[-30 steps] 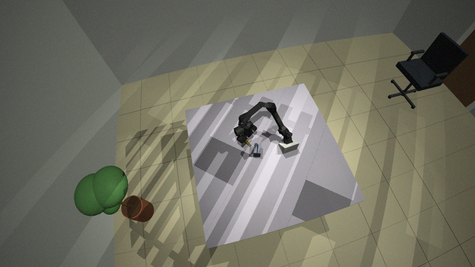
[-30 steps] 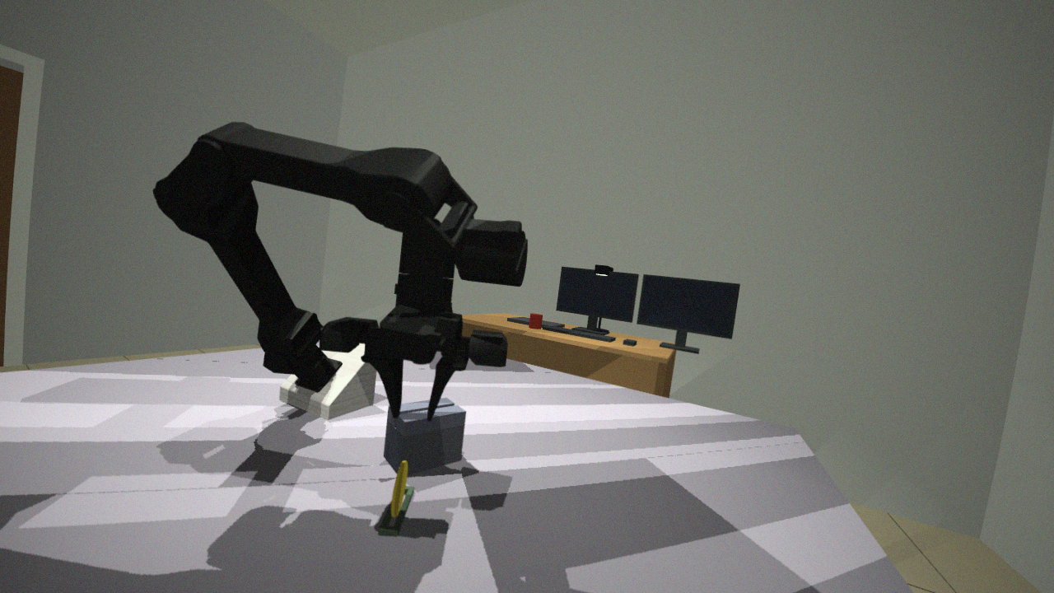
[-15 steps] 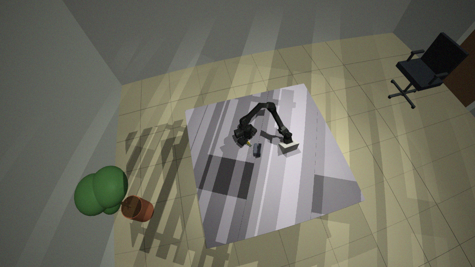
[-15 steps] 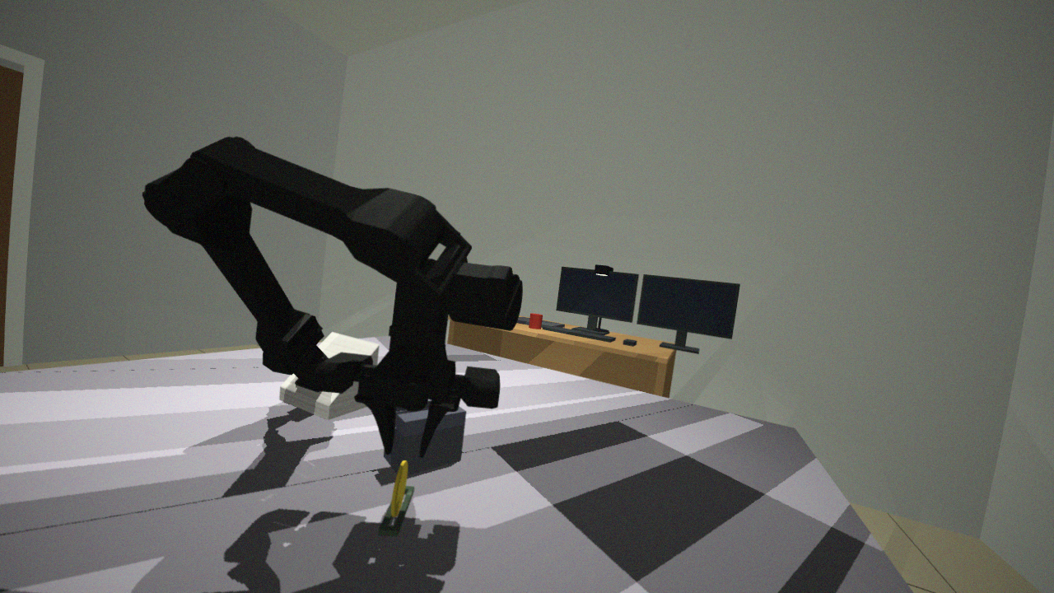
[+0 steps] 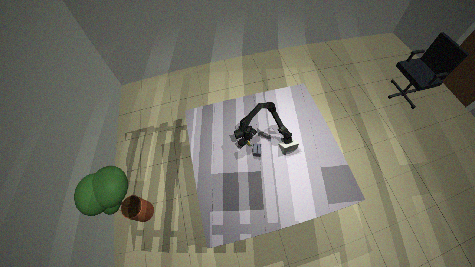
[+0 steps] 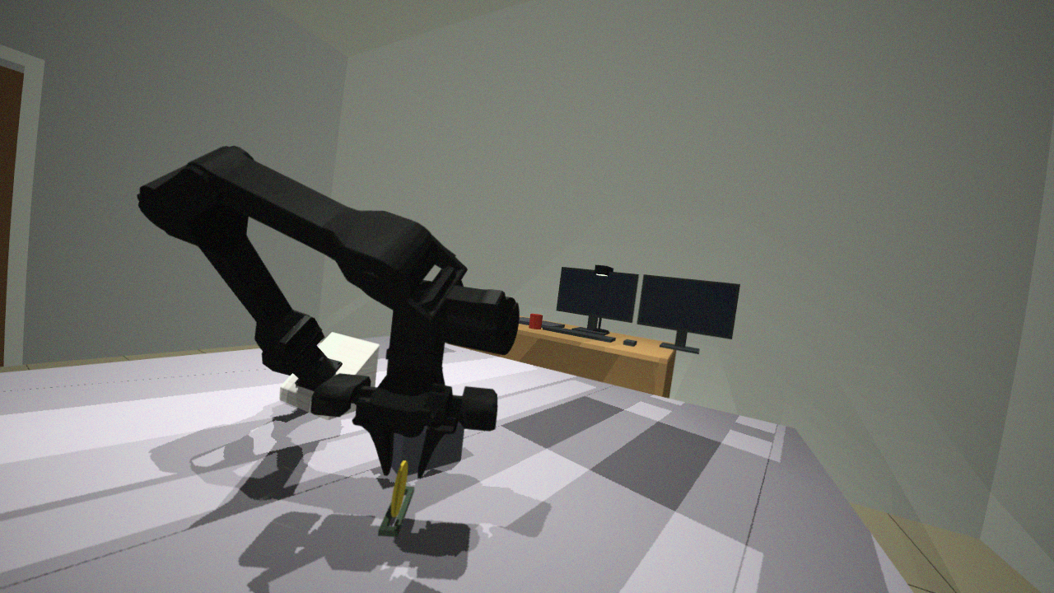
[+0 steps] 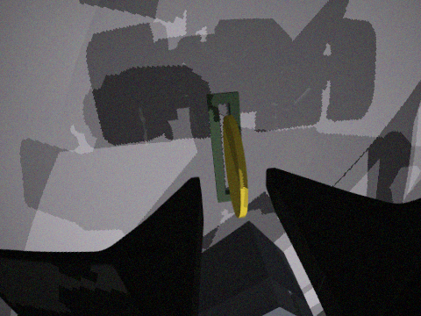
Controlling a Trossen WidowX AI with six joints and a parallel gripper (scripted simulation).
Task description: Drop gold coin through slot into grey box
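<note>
My gripper tip is now 10 mm above the coin.
</note>
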